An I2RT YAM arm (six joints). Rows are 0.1 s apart.
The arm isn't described. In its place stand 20 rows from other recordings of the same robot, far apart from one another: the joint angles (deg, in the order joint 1, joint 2, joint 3, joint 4, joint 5, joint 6), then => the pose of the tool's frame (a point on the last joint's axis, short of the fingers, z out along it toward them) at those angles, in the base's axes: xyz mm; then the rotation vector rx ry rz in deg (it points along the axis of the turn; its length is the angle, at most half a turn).
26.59 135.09 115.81 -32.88 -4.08 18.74 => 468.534 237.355 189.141 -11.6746 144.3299 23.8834
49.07 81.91 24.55 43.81 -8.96 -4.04 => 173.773 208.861 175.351 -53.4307 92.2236 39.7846
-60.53 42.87 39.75 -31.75 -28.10 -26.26 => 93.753 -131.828 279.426 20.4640 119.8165 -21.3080
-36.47 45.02 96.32 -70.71 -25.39 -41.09 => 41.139 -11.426 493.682 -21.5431 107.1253 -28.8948
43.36 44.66 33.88 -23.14 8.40 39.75 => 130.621 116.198 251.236 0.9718 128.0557 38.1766
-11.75 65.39 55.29 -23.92 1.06 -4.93 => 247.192 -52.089 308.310 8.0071 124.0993 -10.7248
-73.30 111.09 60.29 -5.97 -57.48 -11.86 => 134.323 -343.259 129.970 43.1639 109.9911 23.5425
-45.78 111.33 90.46 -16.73 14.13 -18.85 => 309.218 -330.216 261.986 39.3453 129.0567 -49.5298
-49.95 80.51 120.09 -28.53 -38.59 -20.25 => 163.069 -159.484 595.751 -11.7622 81.8331 -31.3263
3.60 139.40 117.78 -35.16 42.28 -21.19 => 525.756 9.081 166.874 -14.5176 142.5442 -60.8827
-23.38 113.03 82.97 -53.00 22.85 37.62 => 341.742 -162.804 179.645 86.6951 143.1390 -32.2980
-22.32 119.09 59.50 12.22 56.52 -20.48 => 347.219 -174.644 94.383 30.7159 135.5731 -87.4594
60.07 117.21 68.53 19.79 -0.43 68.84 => 221.049 384.486 150.949 10.1519 136.3498 73.0462
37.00 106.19 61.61 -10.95 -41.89 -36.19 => 278.882 239.917 154.946 -95.0299 100.6085 52.9024
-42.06 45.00 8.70 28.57 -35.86 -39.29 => 138.860 -97.204 189.656 -24.3339 94.8007 -30.5039
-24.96 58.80 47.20 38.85 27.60 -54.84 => 200.774 -111.644 397.155 8.9837 73.1753 -84.8207
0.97 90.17 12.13 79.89 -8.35 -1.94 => 239.295 9.222 153.779 -8.8636 87.7701 5.6520
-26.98 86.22 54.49 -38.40 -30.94 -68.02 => 256.103 -109.839 200.799 -56.9943 132.3690 8.3256
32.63 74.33 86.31 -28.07 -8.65 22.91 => 233.611 155.931 446.974 -15.5979 109.3710 46.0437
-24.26 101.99 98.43 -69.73 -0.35 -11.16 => 323.383 -145.503 311.442 18.6160 162.7770 -6.8430
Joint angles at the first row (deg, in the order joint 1, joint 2, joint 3, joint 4, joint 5, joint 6):
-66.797 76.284 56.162 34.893 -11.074 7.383
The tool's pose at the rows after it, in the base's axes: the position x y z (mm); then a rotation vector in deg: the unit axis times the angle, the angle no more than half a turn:
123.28 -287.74 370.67 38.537 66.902 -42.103
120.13 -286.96 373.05 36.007 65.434 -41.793
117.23 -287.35 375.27 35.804 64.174 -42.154
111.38 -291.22 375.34 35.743 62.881 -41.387
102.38 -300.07 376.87 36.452 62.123 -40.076
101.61 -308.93 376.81 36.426 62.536 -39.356
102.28 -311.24 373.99 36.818 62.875 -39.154
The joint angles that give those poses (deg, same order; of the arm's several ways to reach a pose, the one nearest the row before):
-68.283 76.289 56.161 35.421 -13.087 8.695
-68.994 76.289 55.635 38.577 -15.112 9.316
-69.520 76.289 55.635 39.814 -15.116 9.931
-70.921 76.904 55.634 41.656 -16.429 11.770
-73.207 78.223 56.858 42.188 -18.539 14.232
-73.916 80.069 58.447 42.188 -19.775 14.766
-73.915 80.595 58.446 42.188 -19.775 14.765

